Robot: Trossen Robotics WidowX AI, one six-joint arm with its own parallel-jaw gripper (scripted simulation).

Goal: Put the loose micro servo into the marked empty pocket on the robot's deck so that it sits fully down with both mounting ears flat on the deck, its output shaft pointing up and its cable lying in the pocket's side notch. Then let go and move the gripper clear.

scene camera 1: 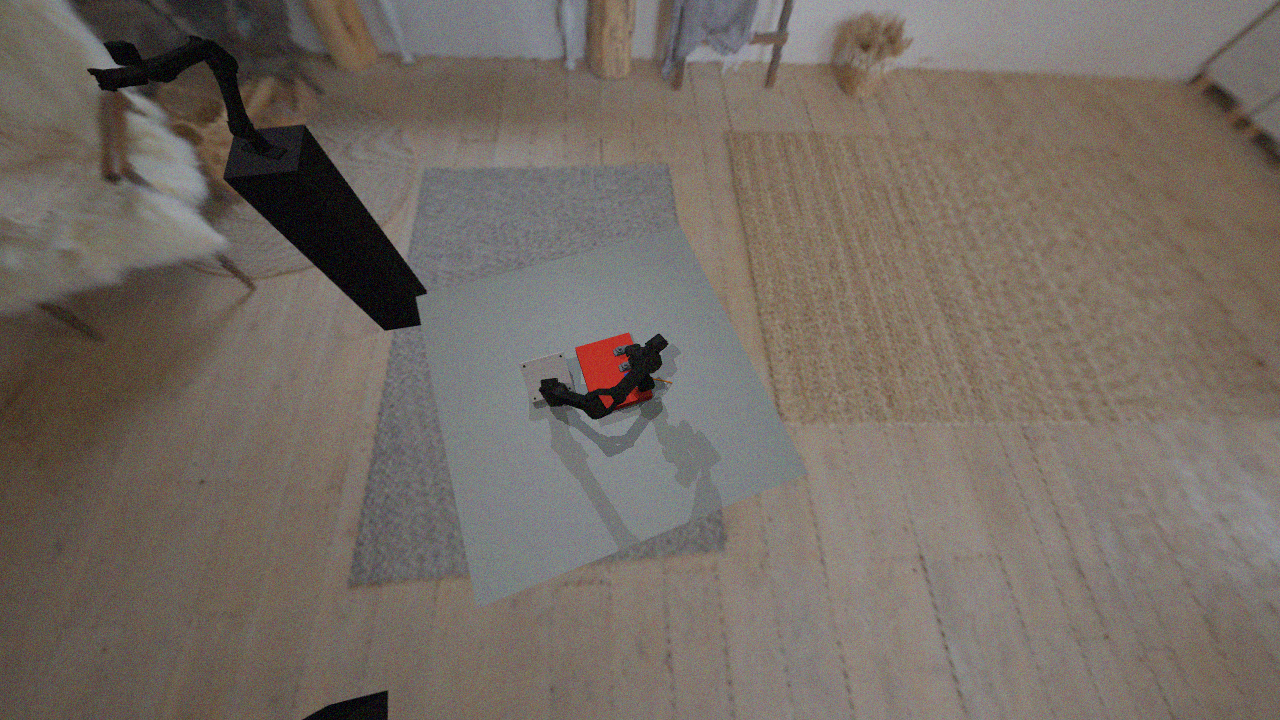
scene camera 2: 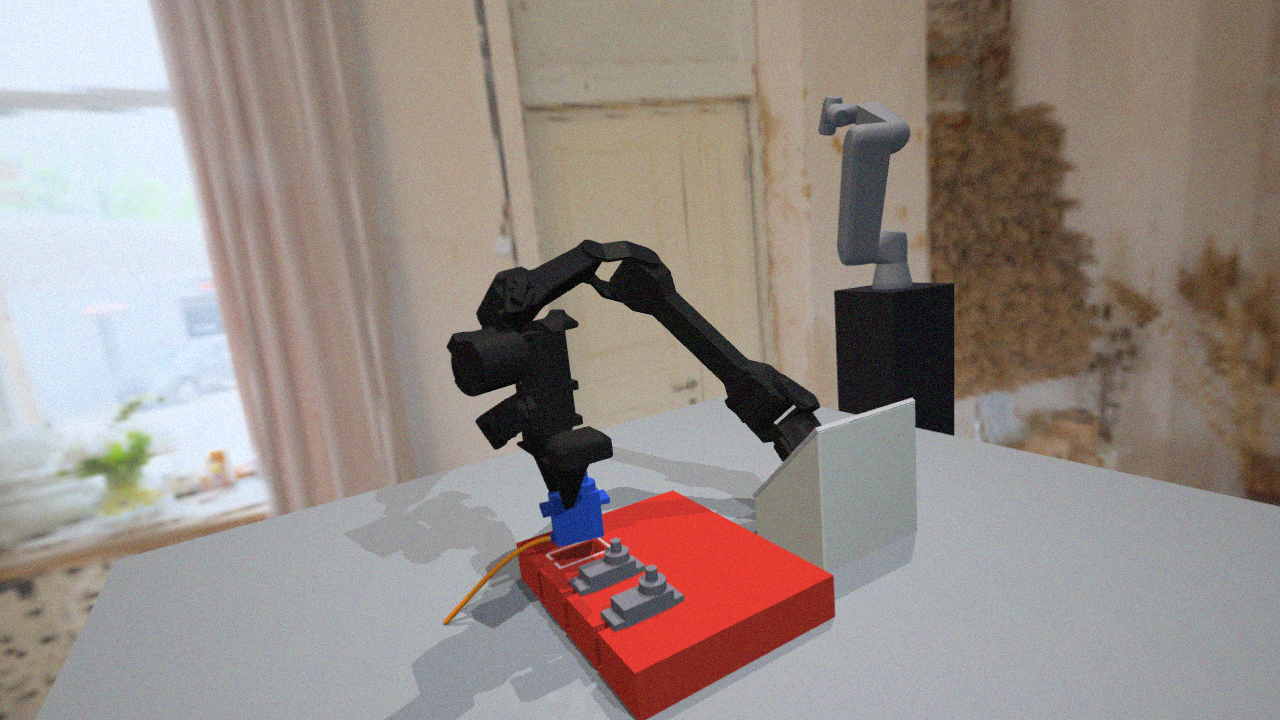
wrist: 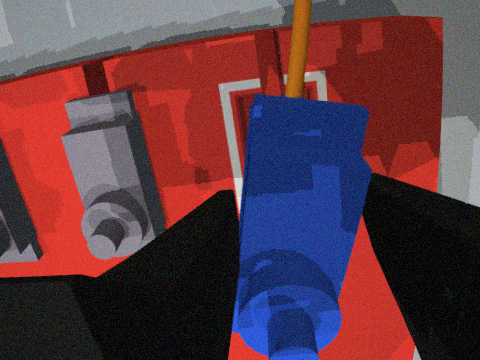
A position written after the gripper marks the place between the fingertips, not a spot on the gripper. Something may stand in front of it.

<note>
In view: the gripper point(scene camera 2: 562, 502), a blue micro servo point(scene camera 2: 583, 521) and a red deck point(scene camera 2: 754, 596).
The blue micro servo is seen too in the wrist view point(wrist: 304, 184). The gripper also shows in the wrist view point(wrist: 298, 197). The red deck also shows in the wrist view point(wrist: 369, 314).
</note>
